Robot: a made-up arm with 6 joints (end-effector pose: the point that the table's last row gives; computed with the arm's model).
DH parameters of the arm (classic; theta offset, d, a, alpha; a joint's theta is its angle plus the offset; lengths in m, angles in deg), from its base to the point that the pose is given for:
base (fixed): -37.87 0 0.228 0
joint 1: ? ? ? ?
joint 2: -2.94 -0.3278 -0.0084 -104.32
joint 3: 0 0.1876 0.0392 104.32
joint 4: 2.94 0.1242 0.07 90
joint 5: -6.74 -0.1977 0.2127 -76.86
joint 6: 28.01 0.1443 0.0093 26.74
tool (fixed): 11.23 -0.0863 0 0
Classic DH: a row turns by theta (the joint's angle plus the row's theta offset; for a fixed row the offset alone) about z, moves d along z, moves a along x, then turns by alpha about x.
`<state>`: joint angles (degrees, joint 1 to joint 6).
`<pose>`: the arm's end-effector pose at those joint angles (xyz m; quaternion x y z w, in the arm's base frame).
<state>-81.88 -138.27 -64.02 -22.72 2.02 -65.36</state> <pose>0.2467 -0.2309 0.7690 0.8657 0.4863 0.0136 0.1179</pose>
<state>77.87 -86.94 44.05 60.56 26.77 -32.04</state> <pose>0.4245 0.1987 0.7082 0.1244 -0.3642 0.5605 0.7333</pose>
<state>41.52 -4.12 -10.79 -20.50 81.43 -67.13</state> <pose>0.1697 -0.1127 0.1580 -0.0079 -0.6350 0.6422 0.4294</pose>
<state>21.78 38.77 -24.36 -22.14 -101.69 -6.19</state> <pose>0.1478 -0.5757 0.0936 -0.3134 0.5389 -0.2516 0.7403</pose>
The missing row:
joint 1: 37.87 0.51 -0.11 -90
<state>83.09 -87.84 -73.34 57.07 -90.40 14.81</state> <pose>0.7262 0.0616 0.5023 -0.4286 -0.2289 0.1095 0.8671</pose>
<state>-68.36 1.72 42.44 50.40 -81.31 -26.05</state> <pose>-0.2798 -0.1474 0.0639 0.2302 0.6870 -0.6892 0.0017</pose>
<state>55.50 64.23 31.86 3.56 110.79 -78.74</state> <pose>0.0306 -0.4650 0.1944 0.0573 -0.0107 0.7628 0.6440</pose>
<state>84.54 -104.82 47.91 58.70 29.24 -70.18</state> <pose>0.4018 0.1205 0.8960 0.4537 -0.4650 0.2520 0.7172</pose>
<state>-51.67 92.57 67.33 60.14 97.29 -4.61</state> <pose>-0.1315 0.0842 0.2627 0.5664 0.4222 0.0535 0.7057</pose>
